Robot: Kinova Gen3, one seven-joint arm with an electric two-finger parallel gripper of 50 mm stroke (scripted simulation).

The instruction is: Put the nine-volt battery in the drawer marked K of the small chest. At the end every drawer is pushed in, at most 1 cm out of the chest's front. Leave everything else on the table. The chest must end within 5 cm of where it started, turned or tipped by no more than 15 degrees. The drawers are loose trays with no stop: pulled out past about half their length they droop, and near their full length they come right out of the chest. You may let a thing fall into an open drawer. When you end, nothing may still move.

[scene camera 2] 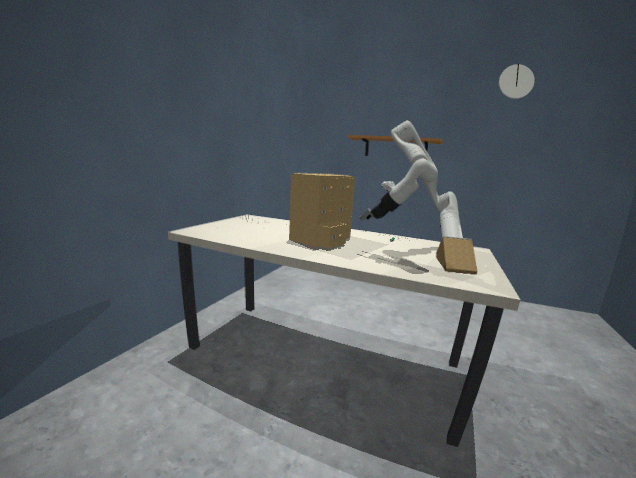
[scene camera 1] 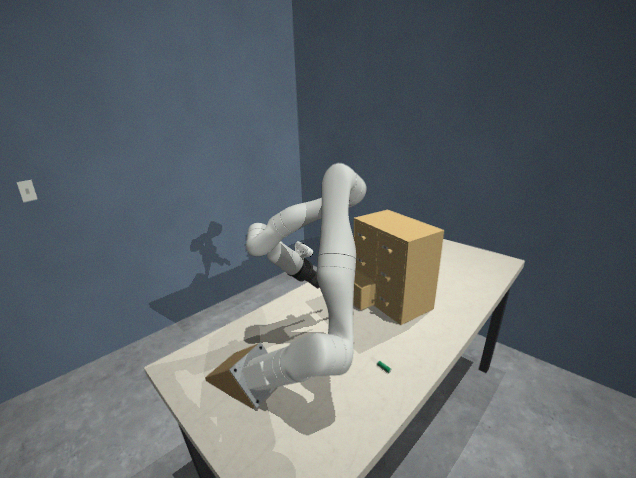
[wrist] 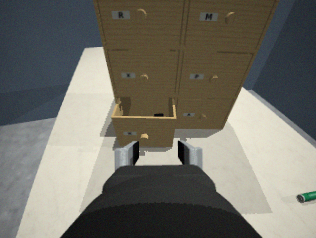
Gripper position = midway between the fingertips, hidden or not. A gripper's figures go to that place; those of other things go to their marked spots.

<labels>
My gripper (wrist: 158,149) is 19 cm from the lens. A drawer (wrist: 190,112) is 39 cm from the lens. A drawer (wrist: 133,119) is 31 cm from the lens.
</labels>
